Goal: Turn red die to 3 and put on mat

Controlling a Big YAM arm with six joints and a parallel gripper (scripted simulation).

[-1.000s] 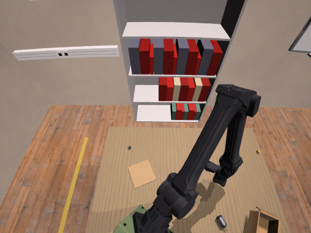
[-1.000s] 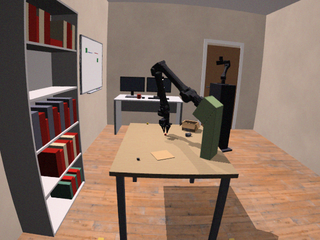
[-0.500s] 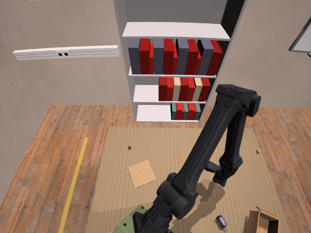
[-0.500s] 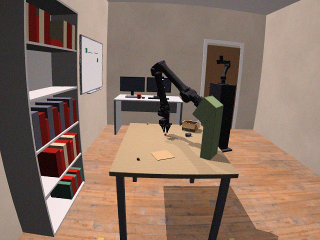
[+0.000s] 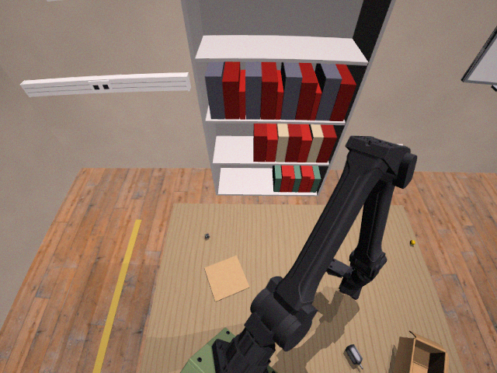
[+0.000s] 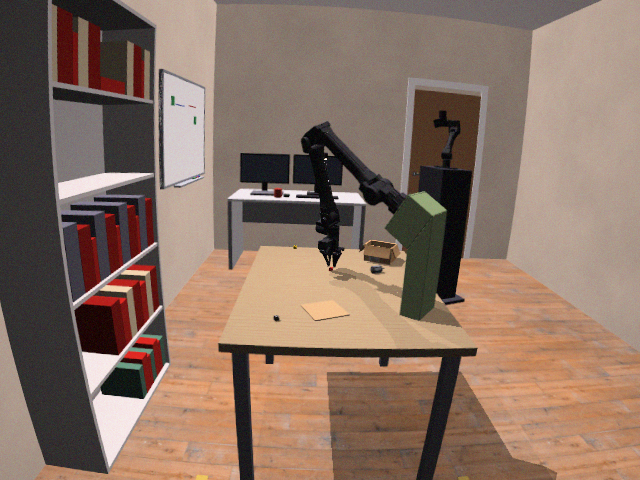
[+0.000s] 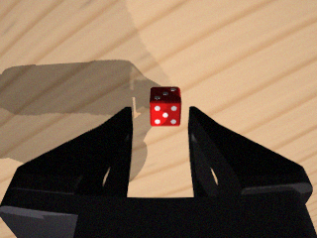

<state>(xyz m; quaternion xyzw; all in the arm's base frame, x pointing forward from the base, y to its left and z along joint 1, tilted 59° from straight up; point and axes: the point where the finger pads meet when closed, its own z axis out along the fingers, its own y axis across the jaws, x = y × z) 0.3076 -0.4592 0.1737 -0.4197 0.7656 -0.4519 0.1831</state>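
Now: the red die 2 cm below my hand. The rest, counted from my hand: yellow die: 5 cm ahead, 41 cm to the right, 2 cm below; then cardboard box: 33 cm behind, 9 cm to the right, 2 cm above; then dark object: 22 cm behind, 8 cm to the left, 1 cm below.
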